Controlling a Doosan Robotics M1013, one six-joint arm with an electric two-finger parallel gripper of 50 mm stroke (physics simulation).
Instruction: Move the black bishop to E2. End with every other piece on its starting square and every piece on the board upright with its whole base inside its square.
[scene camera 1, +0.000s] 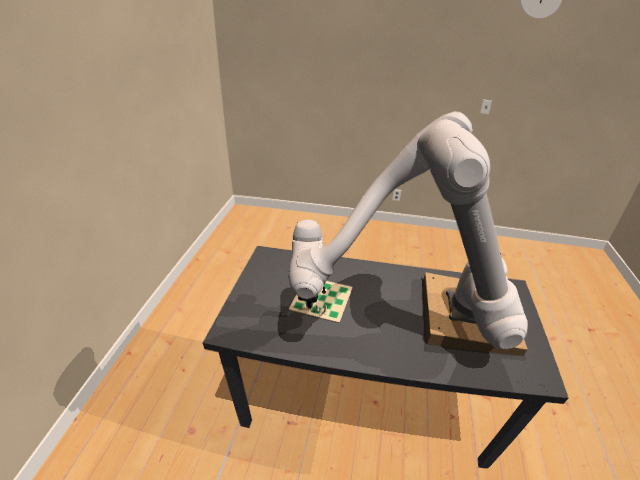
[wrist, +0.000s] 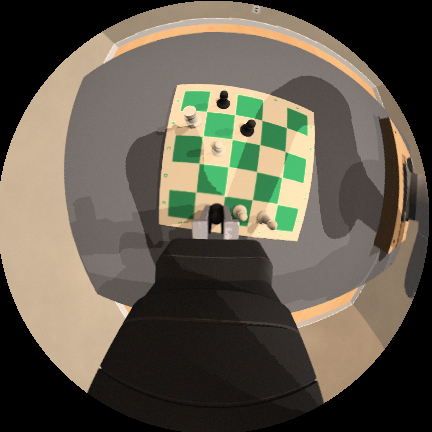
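Note:
Chessboard (scene camera 1: 336, 296) visible in scene camera 1; in the wrist view, chessboard (wrist: 270, 170) together with the gripper (wrist: 216, 213).

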